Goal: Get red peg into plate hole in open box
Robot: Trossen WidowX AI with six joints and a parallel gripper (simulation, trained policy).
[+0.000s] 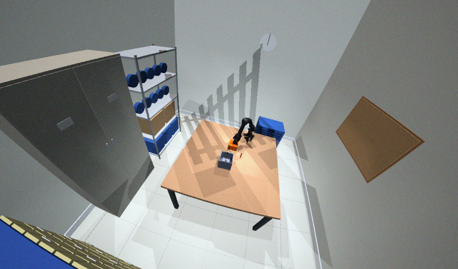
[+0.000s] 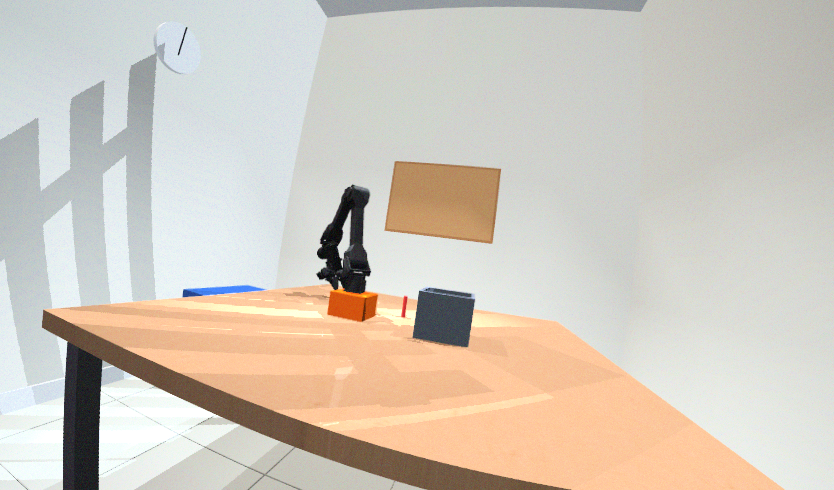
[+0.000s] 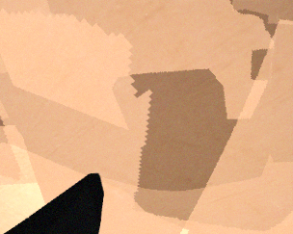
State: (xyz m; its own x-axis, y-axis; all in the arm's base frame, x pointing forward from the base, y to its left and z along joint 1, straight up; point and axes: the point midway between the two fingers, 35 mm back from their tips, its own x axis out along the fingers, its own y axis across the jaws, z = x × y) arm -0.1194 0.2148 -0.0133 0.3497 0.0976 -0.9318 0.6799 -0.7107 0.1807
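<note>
The red peg is 29 cm ahead of my gripper tip, 13 cm to the right of it and 1 cm above it.
</note>
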